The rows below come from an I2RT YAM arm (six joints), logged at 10 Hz.
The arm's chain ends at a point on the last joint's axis. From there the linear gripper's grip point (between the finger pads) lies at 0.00 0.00 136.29 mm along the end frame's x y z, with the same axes.
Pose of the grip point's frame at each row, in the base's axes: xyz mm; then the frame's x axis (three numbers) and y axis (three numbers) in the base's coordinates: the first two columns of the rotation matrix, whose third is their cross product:
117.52 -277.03 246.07 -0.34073 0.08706 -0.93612 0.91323 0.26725 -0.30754
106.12 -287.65 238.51 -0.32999 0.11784 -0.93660 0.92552 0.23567 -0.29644
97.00 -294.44 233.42 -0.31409 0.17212 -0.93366 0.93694 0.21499 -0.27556
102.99 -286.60 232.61 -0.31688 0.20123 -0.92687 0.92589 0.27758 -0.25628
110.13 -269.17 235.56 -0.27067 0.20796 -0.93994 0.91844 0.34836 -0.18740
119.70 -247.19 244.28 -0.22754 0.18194 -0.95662 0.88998 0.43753 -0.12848
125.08 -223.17 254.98 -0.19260 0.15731 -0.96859 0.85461 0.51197 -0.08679
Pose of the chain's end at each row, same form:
87.07 -146.24 269.32 -0.34073 0.08706 -0.93612 0.91323 0.26725 -0.30754
80.80 -156.18 263.97 -0.32999 0.11784 -0.93660 0.92552 0.23567 -0.29644
76.11 -163.42 264.60 -0.31409 0.17212 -0.93366 0.93694 0.21499 -0.27556
74.95 -158.57 269.99 -0.31688 0.20123 -0.92687 0.92589 0.27758 -0.25628
70.81 -144.60 274.44 -0.27067 0.20796 -0.93994 0.91844 0.34836 -0.18740
65.84 -127.17 279.92 -0.22754 0.18194 -0.95662 0.88998 0.43753 -0.12848
59.36 -108.08 286.74 -0.19260 0.15731 -0.96859 0.85461 0.51197 -0.08679

